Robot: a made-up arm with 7 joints.
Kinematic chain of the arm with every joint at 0, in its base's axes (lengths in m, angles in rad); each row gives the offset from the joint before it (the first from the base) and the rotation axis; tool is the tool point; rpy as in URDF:
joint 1: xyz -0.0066 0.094 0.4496 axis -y
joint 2: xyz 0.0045 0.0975 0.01 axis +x
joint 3: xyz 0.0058 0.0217 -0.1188 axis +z
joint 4: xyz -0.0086 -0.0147 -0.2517 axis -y
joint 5: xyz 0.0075 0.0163 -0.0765 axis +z
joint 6: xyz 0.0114 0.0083 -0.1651 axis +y
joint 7: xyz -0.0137 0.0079 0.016 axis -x
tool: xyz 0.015 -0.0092 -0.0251 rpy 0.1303 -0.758 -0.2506
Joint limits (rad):
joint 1: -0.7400..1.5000
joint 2: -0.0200..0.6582
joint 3: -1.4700..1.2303
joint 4: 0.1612..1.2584
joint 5: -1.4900..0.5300
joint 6: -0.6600..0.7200
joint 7: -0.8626..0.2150
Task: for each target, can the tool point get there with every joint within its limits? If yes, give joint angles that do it. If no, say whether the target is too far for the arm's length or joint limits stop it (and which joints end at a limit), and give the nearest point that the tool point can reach.
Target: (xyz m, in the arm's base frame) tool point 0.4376 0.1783 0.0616
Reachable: yes | joints 0.7329 0.1095 -1.0211 0.3770 -1.1183 -0.1808 -0.6518
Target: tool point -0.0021 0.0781 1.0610
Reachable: no: joint limits stop it (at a limit: joint 1, joint 2, joint 4, joint 6, joint 7) | nearest point 0.4059 0.1524 0.6641 | short by 0.574 m
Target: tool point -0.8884 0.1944 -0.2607
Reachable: no: too far | nearest point -0.4214 0.2430 0.0048 | short by 0.539 m
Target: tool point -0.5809 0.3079 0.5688
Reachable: no: joint limits stop it (at a limit: joint 1, joint 2, joint 3, joint 4, joint 5, joint 6) | nearest point -0.3003 0.2792 0.1008 | short by 0.546 m
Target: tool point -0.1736 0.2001 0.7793
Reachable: no: joint limits stop it (at a limit: joint 1, joint 2, joint 4, joint 6, joint 7) | nearest point 0.2650 0.5136 0.6693 | short by 0.550 m
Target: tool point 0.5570 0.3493 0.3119
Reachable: yes | joints 1.1660 0.2526 -0.1072 0.2921 -0.8742 -0.3225 -0.0406
